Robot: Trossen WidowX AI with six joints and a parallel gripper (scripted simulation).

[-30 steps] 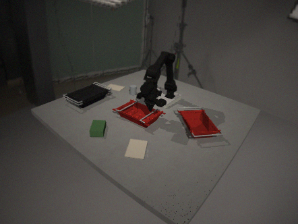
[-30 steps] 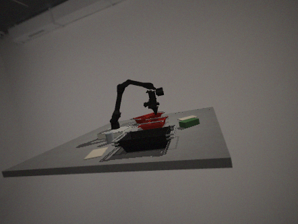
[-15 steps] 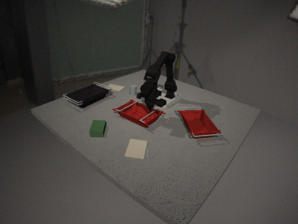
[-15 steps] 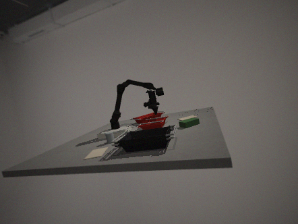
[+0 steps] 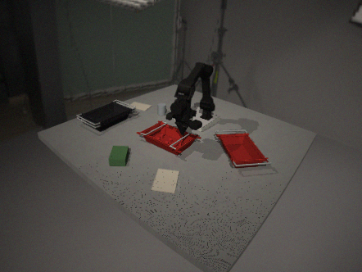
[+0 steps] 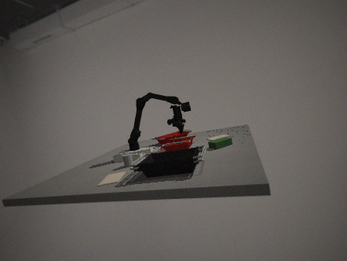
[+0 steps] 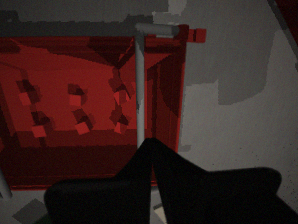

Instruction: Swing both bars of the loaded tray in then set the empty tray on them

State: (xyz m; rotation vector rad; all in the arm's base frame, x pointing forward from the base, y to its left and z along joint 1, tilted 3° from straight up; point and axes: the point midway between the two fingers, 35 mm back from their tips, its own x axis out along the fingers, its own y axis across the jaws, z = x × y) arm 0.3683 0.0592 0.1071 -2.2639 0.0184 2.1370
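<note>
My gripper tip is now 150 mm past the red tray, 270 mm to the right of it and 40 mm above it. Round my gripper tip: green block (270 mm ahead, 190 mm to the right, 70 mm below); then grey cylinder (280 mm behind, 360 mm to the right, 50 mm below).
</note>
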